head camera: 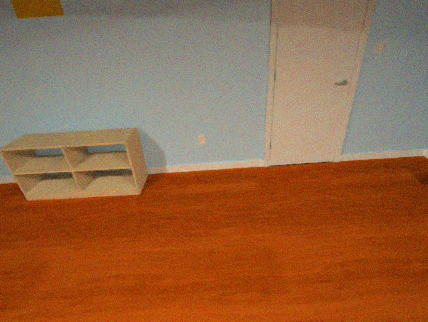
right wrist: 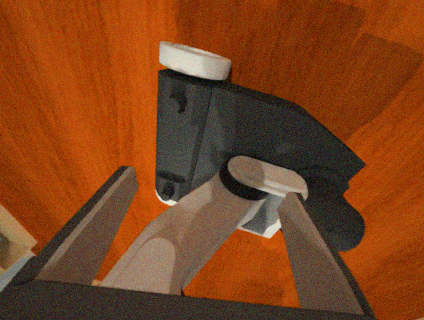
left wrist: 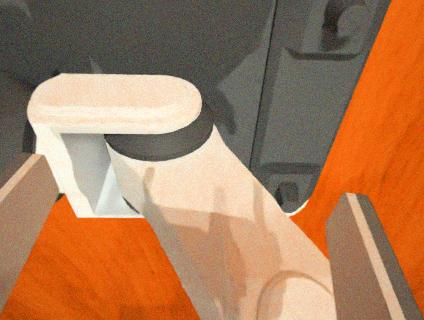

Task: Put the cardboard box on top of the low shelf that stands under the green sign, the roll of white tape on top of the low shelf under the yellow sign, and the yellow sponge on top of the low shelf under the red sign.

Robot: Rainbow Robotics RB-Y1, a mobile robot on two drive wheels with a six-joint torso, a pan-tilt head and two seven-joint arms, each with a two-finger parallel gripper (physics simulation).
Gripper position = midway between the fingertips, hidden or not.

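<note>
Left gripper (left wrist: 192,190), right gripper (right wrist: 211,189). White door (head camera: 314,62).
</note>
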